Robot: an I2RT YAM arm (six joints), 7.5 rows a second.
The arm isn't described. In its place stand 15 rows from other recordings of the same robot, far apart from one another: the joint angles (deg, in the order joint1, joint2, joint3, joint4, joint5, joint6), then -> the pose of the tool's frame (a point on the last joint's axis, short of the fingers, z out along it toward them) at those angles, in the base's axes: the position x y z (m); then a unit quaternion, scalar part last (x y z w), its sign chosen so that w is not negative.
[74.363, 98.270, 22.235, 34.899, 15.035, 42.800] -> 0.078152, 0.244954, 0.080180, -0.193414, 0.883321, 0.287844, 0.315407
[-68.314, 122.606, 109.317, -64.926, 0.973, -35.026] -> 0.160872, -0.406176, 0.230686, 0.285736, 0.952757, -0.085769, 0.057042
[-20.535, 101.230, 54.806, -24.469, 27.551, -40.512] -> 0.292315, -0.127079, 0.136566, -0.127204, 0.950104, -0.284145, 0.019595
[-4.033, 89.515, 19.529, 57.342, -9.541, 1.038] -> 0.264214, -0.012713, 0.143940, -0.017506, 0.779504, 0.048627, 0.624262
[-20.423, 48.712, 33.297, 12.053, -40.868, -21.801] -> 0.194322, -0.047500, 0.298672, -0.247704, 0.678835, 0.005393, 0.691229
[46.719, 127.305, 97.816, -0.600, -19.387, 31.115] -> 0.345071, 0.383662, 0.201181, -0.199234, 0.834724, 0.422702, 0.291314
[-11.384, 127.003, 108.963, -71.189, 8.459, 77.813] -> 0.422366, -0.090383, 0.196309, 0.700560, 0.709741, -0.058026, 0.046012
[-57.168, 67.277, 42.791, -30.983, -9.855, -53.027] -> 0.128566, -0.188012, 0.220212, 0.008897, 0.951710, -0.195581, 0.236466
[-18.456, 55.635, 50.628, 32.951, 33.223, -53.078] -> 0.194885, -0.085604, 0.418442, 0.086902, 0.544465, -0.599523, 0.580153
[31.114, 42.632, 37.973, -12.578, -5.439, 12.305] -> 0.151811, 0.095571, 0.299777, -0.159171, 0.788771, 0.254652, 0.536337
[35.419, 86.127, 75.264, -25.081, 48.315, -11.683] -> 0.286913, 0.171418, 0.332316, -0.154274, 0.819381, -0.271486, 0.480738
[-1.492, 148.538, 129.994, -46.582, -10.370, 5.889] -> 0.542388, -0.007717, 0.131353, 0.043177, 0.971774, 0.096414, 0.210941
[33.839, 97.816, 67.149, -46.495, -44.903, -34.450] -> 0.251206, 0.198672, 0.204961, -0.550823, 0.736134, 0.378951, 0.105347
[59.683, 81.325, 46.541, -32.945, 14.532, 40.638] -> 0.137307, 0.217117, 0.183622, -0.136927, 0.963924, 0.067602, 0.218018
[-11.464, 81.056, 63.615, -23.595, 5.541, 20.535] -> 0.306288, -0.065622, 0.286254, 0.269809, 0.868295, -0.011120, 0.416105
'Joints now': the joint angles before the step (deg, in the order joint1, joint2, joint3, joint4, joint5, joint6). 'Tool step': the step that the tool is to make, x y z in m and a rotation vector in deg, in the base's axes. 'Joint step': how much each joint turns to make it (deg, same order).
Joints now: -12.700, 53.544, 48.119, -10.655, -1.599, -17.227
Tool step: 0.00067, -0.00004, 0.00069, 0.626, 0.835, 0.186
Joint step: -0.024, 0.374, 0.694, -1.262, -0.323, 0.350
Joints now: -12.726, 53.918, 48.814, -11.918, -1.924, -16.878
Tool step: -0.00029, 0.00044, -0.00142, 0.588, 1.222, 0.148
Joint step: 0.068, 0.129, 0.272, -1.454, -0.168, 0.267
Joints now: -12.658, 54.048, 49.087, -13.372, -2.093, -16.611
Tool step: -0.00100, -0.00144, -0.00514, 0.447, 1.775, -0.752
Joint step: -0.371, 0.049, -0.405, -1.371, 0.346, 0.165
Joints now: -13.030, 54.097, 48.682, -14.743, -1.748, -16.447
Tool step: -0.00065, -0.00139, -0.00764, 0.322, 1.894, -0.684
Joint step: -0.335, 0.101, -0.929, -0.888, 0.368, 0.015
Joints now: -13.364, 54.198, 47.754, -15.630, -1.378, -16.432
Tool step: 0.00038, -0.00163, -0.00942, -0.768, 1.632, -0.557
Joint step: -0.281, 0.251, -1.482, 0.308, 0.692, -0.933
